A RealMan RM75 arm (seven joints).
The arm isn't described. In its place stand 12 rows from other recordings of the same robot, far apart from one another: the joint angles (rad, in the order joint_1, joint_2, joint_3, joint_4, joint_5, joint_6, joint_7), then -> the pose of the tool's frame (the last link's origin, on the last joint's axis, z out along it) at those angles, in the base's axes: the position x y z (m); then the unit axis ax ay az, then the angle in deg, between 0 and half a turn.
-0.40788, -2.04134, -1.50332, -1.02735, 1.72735, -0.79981, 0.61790 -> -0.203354 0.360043 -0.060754 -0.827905 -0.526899 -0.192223 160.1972
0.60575, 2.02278, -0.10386, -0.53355, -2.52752, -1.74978, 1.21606 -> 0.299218 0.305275 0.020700 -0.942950 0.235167 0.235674 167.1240
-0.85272, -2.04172, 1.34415, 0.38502, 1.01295, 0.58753, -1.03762 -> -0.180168 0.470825 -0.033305 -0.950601 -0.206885 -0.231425 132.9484
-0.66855, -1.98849, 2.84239, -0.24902, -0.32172, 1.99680, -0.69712 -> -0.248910 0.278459 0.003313 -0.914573 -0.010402 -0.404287 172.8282
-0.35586, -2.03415, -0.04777, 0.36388, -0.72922, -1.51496, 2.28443 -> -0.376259 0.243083 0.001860 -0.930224 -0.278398 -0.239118 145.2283
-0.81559, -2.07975, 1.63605, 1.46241, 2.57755, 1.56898, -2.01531 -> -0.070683 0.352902 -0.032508 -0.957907 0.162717 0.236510 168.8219
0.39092, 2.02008, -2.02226, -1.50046, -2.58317, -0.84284, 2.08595 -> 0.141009 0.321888 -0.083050 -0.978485 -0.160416 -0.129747 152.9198
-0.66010, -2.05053, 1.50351, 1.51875, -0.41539, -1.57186, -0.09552 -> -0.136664 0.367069 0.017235 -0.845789 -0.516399 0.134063 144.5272
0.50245, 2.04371, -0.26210, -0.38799, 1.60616, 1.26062, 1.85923 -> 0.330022 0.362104 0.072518 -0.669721 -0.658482 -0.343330 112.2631
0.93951, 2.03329, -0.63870, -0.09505, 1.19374, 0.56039, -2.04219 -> 0.252953 0.446291 -0.057853 -0.968263 0.245520 0.046755 137.2379
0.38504, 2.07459, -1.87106, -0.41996, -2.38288, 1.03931, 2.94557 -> 0.317636 0.359694 0.030162 -0.875602 0.292626 0.384306 86.8586
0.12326, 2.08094, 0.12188, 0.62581, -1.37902, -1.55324, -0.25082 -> 0.325179 0.194174 -0.050036 -0.789849 0.450050 0.416645 90.4180
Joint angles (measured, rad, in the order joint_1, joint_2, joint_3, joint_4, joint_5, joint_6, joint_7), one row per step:
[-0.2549, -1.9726, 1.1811, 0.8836, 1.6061, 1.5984, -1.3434]
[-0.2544, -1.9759, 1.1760, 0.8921, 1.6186, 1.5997, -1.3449]
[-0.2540, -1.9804, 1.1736, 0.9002, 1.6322, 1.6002, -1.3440]
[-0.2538, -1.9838, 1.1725, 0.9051, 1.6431, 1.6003, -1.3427]
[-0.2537, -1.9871, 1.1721, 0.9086, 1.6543, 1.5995, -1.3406]
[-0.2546, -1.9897, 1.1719, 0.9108, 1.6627, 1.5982, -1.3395]
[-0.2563, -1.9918, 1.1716, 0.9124, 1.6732, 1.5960, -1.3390]
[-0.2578, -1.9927, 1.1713, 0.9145, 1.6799, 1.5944, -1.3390]
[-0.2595, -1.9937, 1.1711, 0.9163, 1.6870, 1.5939, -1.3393]
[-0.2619, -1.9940, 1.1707, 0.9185, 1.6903, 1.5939, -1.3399]
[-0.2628, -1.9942, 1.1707, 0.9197, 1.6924, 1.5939, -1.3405]
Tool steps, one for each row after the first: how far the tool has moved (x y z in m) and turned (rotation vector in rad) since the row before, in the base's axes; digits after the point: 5 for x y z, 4 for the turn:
[0.00027, -0.00002, -0.00012, -0.0003, 0.0080, -0.0037]
[0.00045, -0.00030, -0.00111, -0.0020, 0.0092, -0.0061]
[0.00013, -0.00037, -0.00113, -0.0025, 0.0076, -0.0044]
[-0.00013, -0.00042, -0.00138, -0.0028, 0.0083, -0.0038]
[0.00009, -0.00002, -0.00113, -0.0020, 0.0062, -0.0028]
[-0.00020, 0.00017, -0.00115, -0.0026, 0.0086, -0.0020]
[0.00003, 0.00038, -0.00044, -0.0009, 0.0062, -0.0022]
[0.00009, 0.00023, -0.00054, -0.0023, 0.0059, -0.0024]
[0.00065, 0.00067, 0.00001, -0.0005, 0.0030, -0.0034]
[0.00023, 0.00022, -0.00006, -0.0007, 0.0019, -0.0013]

